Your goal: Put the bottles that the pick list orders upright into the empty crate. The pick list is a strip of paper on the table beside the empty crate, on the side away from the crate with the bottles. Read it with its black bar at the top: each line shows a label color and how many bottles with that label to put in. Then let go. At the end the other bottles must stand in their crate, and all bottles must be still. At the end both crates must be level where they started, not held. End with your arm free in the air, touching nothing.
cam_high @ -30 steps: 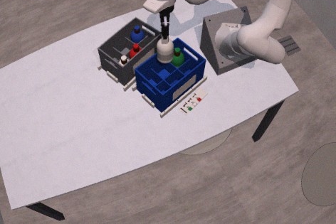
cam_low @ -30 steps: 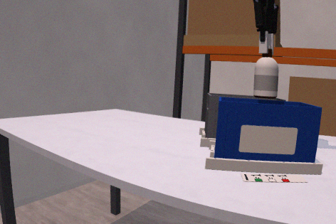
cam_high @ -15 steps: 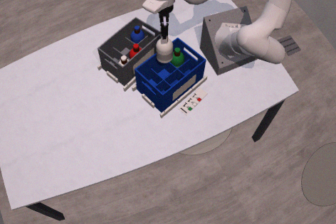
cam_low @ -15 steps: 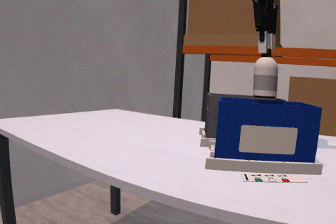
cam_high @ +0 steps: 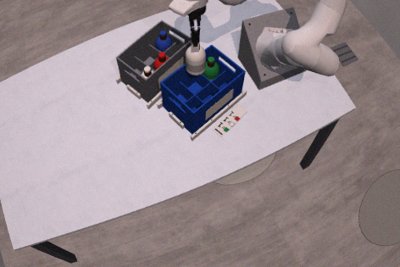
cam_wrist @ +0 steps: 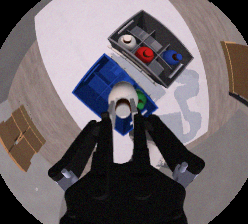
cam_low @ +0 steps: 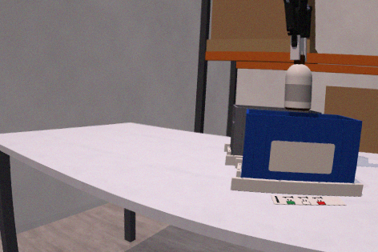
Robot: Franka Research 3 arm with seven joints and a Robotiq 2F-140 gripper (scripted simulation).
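My hand is 2 cm past the blue crate, 4 cm to the right of it and 26 cm above it. The rest, counted from my hand: green bottle: 8 cm behind, 4 cm to the right, 26 cm below; then grey crate: 11 cm ahead, 17 cm to the right, 26 cm below; then red bottle: 9 cm ahead, 13 cm to the right, 26 cm below.
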